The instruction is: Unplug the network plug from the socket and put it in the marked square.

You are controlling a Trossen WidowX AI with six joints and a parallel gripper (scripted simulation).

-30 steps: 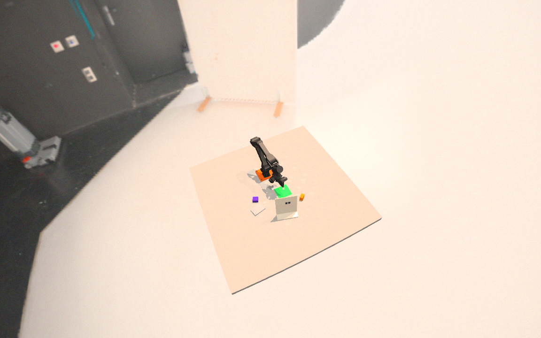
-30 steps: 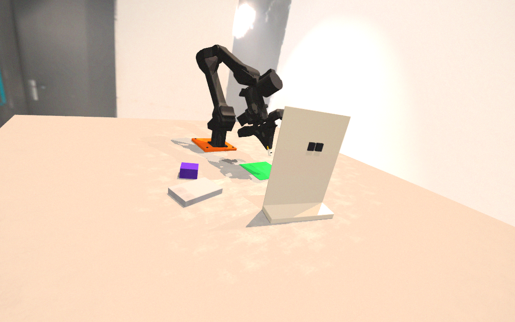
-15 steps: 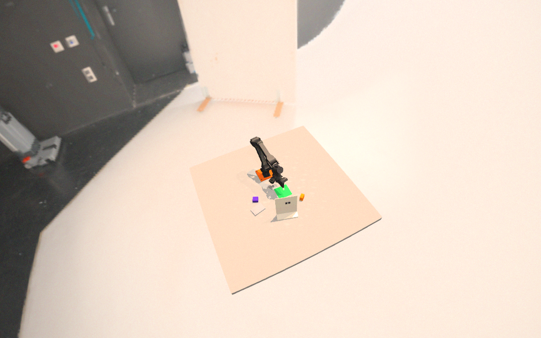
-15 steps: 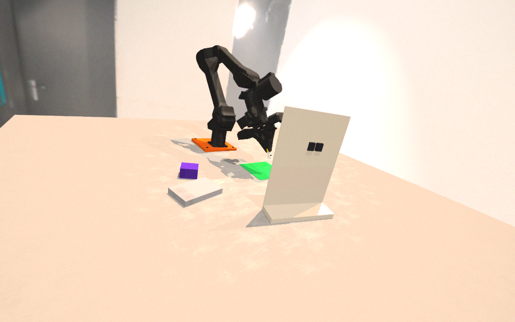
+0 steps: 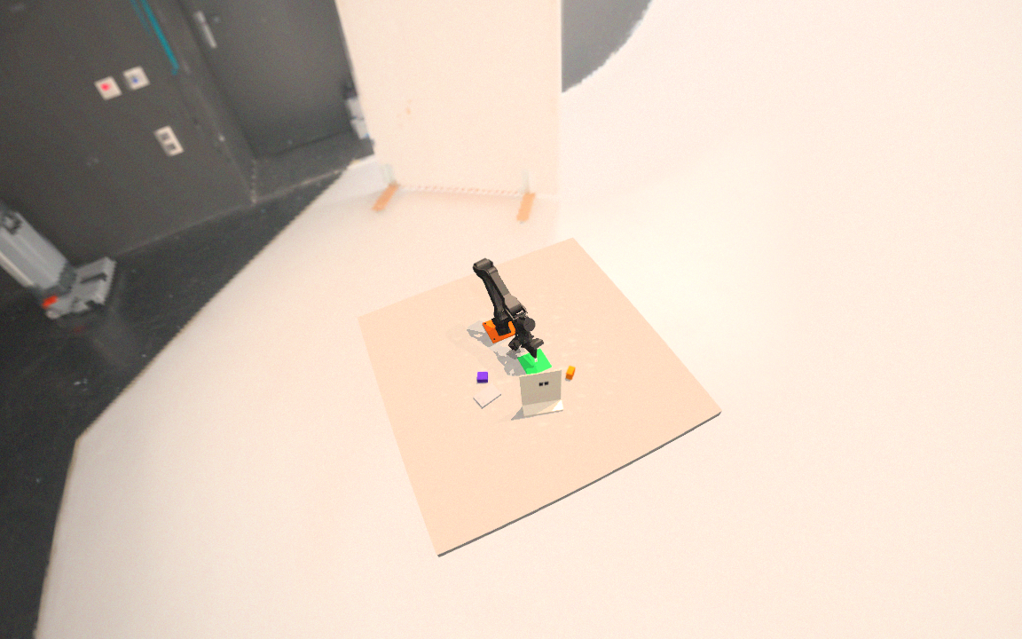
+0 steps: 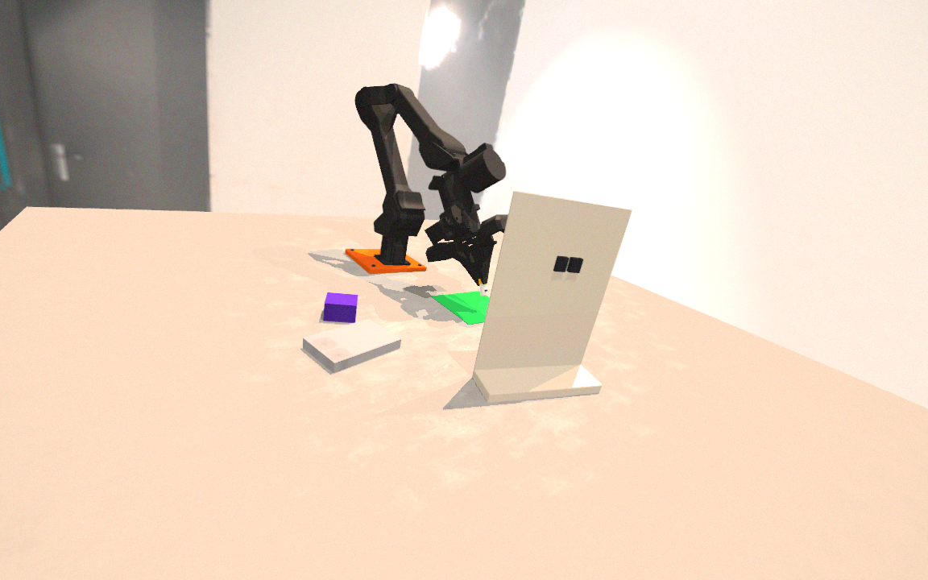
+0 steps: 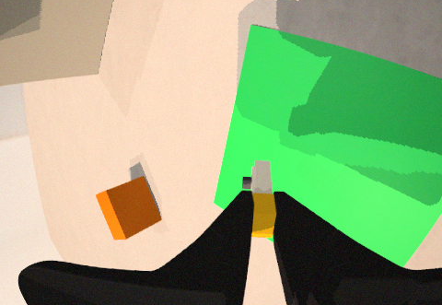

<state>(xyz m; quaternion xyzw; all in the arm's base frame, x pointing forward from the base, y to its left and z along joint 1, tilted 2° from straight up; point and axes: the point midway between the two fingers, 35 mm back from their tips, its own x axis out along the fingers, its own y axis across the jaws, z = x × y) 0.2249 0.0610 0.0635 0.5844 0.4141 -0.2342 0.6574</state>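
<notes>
My gripper tip is 1 cm past the green marked square and 5 cm above it. The rest, counted from my gripper tip: network plug (right at my gripper tip); orange cube (12 cm ahead, 12 cm to the left, 3 cm below); upright panel (21 cm ahead, 5 cm to the right, 6 cm above).
</notes>
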